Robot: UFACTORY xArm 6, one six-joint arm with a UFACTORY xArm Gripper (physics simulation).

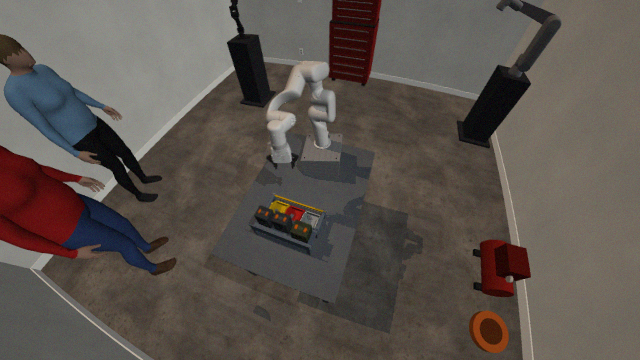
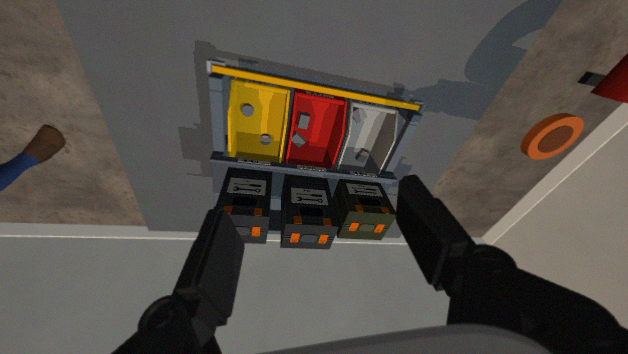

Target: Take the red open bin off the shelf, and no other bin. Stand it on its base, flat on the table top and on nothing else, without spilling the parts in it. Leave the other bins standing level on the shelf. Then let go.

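Frame: origin at the arm's base, x back, y up, z left, level; metres.
Seen in the pictures: gripper, between the fingertips: [image 1: 284, 167] [image 2: 315, 212]; arm's base, origin of its link: [image 1: 322, 143].
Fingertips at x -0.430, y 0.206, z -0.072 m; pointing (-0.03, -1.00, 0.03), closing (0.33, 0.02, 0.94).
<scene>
Pixels of each thing's middle, then the offset from my fingertips to it. Level surfaces: height alone.
- red open bin, middle of its body: [image 2: 312, 137] [image 1: 292, 218] dx -0.136, dy -0.343, dz +0.059 m
- yellow bin, middle of its body: [image 2: 258, 129] [image 1: 277, 212] dx -0.131, dy -0.343, dz -0.053 m
- light grey bin, middle of its body: [image 2: 361, 144] [image 1: 308, 223] dx -0.138, dy -0.343, dz +0.171 m
- yellow bar, middle of its body: [image 2: 325, 89] [image 1: 298, 203] dx -0.031, dy -0.327, dz +0.062 m
- grey table, height of its surface: dy -0.387 m
The red open bin [image 1: 296, 213] [image 2: 325, 125] stands in the middle of a row of three on the shelf [image 1: 280, 238] [image 2: 218, 120], with small grey parts in it. A yellow bin [image 1: 280, 205] [image 2: 257, 120] with round parts stands on one side of it, and a light grey bin [image 1: 312, 219] [image 2: 372, 131] with small parts on the other. A yellow bar [image 1: 300, 203] [image 2: 320, 86] runs along the shelf in front of the bins. My gripper [image 1: 282, 165] [image 2: 315, 212] is open and empty, over the table's robot end, apart from the shelf and bins.
Three dark cases with orange latches, one [image 1: 263, 215] [image 2: 245, 200], another [image 1: 281, 220] [image 2: 306, 207] and a green one [image 1: 301, 230] [image 2: 365, 205], stand on the shelf behind the bins. The shelf stands on the grey table [image 1: 240, 240] [image 2: 150, 100]. The robot's base plate [image 1: 310, 150] is at the far end.
</scene>
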